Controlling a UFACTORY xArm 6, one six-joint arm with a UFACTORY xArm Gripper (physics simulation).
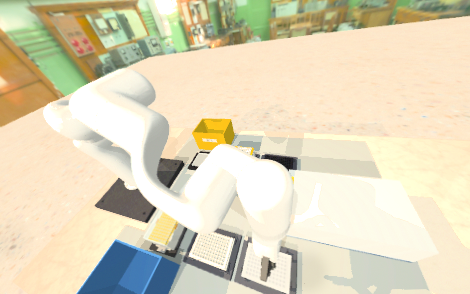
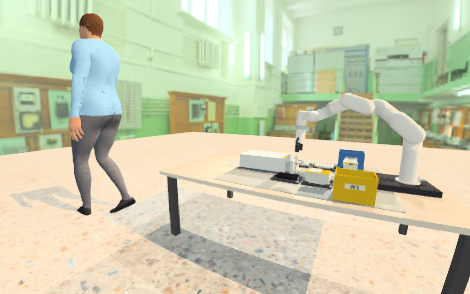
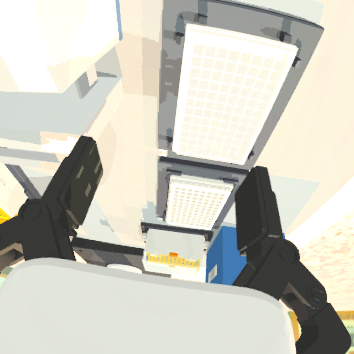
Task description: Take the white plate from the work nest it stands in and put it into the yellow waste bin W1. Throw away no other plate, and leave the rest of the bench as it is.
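Frame: origin at the arm's base, x ahead, y left, z up, level; metres.
Where they show: gripper, between the fingertips: (image 2: 298, 151) (image 3: 171, 166); arm's base, origin of its link: (image 2: 407, 181) (image 3: 124, 268).
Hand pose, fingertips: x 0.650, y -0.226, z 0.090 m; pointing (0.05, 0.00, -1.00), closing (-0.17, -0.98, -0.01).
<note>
Each offset is from my fingertips to the top centre of the thing. "spot": to the spot under its first point.
My gripper (image 1: 268, 268) (image 2: 298, 145) (image 3: 171, 166) is open and empty, above the bench over the end nest. A white plate with a fine grid {dx -0.016, dy -0.034, dz -0.086 m} (image 1: 283, 276) (image 3: 230, 95) lies flat in that dark-framed nest {dx -0.016, dy -0.034, dz -0.091 m} (image 1: 294, 260) (image 3: 295, 75). A second white plate with round wells {dx -0.189, dy -0.012, dz -0.086 m} (image 1: 212, 250) (image 3: 197, 202) lies in the neighbouring dark nest {spot: dx -0.119, dy -0.047, dz -0.101 m} (image 1: 231, 265). I cannot tell from labels which is the work nest. The yellow waste bin W1 {dx -0.313, dy +0.514, dz +0.007 m} (image 1: 213, 140) (image 2: 355, 194) stands at the other end of the bench. Its inner floor is hidden.
A long white machine {dx +0.211, dy +0.138, dz -0.007 m} (image 1: 360, 215) (image 2: 265, 161) (image 3: 45, 45) stands beside the nests. A blue bin {dx -0.382, dy -0.126, dz +0.007 m} (image 1: 120, 270) (image 2: 351, 155) (image 3: 222, 257), a yellow tip rack {dx -0.360, dy +0.028, dz -0.035 m} (image 1: 164, 230) (image 3: 172, 259) and a black rack {dx +0.024, dy +0.345, dz -0.086 m} (image 1: 281, 161) (image 2: 286, 177) stand around. A person (image 2: 95, 75) is left of the bench.
</note>
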